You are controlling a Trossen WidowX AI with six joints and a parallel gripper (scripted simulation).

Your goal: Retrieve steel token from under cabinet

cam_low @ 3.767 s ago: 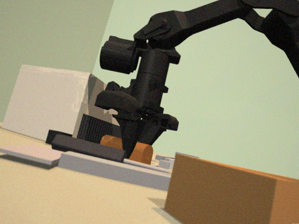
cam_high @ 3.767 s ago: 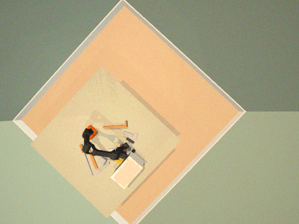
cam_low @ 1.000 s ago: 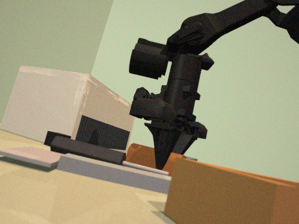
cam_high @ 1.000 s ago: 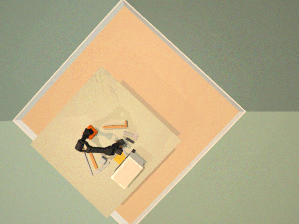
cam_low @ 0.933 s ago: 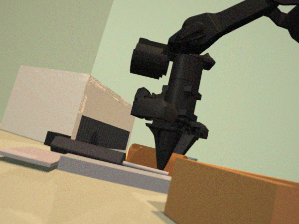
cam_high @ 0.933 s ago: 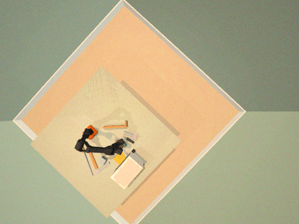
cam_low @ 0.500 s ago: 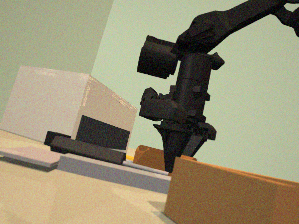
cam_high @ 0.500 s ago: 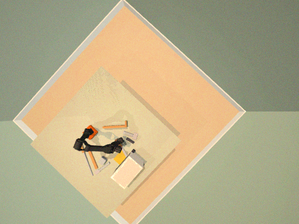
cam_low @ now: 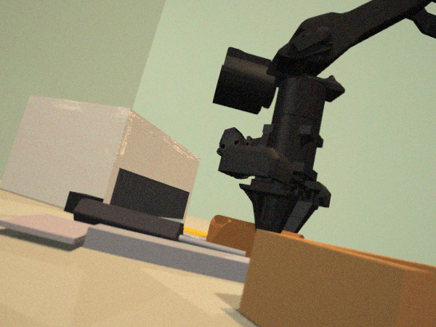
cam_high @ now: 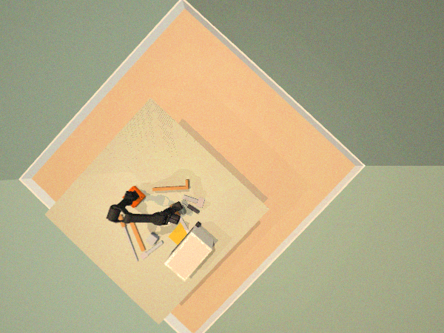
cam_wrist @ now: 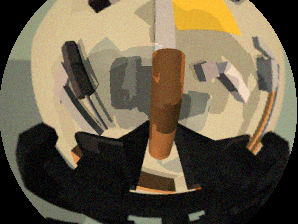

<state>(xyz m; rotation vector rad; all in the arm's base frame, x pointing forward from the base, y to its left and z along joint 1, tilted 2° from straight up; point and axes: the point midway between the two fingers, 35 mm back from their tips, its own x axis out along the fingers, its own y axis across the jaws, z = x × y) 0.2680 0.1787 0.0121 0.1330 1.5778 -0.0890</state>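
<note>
My gripper tip is 11 cm to the right of the dark screwdriver and 6 cm short of it. Also, from my gripper tip: token 36 cm ahead, 9 cm to the right; then orange stick 37 cm to the right, 2 cm behind.
</note>
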